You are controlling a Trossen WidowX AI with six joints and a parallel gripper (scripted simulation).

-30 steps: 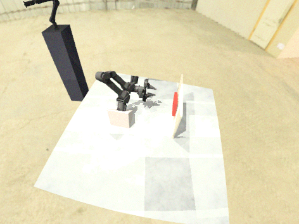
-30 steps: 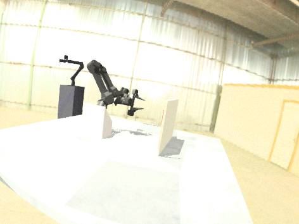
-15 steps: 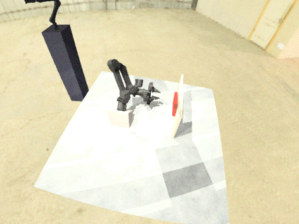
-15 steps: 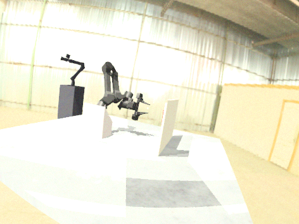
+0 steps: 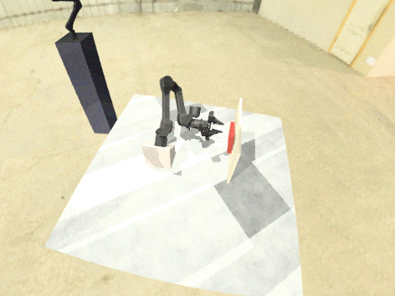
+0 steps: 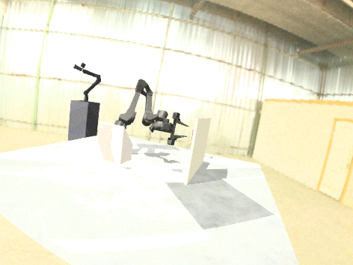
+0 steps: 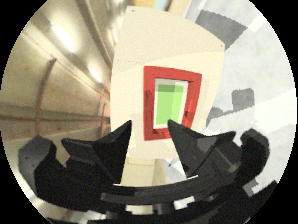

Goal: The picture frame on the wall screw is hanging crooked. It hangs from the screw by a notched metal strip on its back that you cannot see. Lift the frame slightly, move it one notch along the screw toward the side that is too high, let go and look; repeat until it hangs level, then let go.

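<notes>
The picture frame lies 6 cm ahead of my gripper tip, 2 cm to the right of it and 5 cm below it. Also, from my gripper tip: wall panel 7 cm ahead, 3 cm to the right, 6 cm below.
</notes>
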